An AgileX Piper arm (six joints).
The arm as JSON. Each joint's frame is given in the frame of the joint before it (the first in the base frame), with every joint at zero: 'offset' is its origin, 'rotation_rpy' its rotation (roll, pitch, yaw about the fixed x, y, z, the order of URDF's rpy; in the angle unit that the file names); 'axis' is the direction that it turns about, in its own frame. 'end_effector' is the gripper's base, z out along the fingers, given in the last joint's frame.
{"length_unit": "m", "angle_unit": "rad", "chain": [
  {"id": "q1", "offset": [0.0, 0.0, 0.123], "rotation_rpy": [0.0, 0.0, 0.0], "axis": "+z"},
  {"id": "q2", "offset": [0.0, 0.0, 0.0], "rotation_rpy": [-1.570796, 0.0, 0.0], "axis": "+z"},
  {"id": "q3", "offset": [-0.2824, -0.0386, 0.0], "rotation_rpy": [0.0, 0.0, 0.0], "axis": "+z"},
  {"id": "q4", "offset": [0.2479, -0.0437, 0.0], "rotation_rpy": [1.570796, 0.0, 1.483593], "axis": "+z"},
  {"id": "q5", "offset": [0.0, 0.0, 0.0], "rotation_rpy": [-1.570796, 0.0, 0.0], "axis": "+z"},
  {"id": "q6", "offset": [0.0, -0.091, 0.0], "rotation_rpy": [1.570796, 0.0, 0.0], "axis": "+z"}
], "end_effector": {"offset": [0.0, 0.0, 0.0], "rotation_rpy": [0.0, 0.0, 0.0]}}
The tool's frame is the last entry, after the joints.
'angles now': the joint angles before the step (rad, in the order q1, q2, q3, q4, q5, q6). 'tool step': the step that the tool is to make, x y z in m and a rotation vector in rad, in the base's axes. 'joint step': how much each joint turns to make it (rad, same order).
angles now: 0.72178 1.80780 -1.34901 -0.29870 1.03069 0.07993
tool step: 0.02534 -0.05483 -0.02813 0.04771 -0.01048 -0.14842
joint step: -0.17474 -0.00668 0.12836 0.01112 -0.16240 0.01224
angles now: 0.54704 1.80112 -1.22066 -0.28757 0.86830 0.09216
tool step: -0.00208 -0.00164 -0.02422 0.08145 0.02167 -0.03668
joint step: -0.01998 0.02319 0.06934 0.07633 -0.11867 0.00281
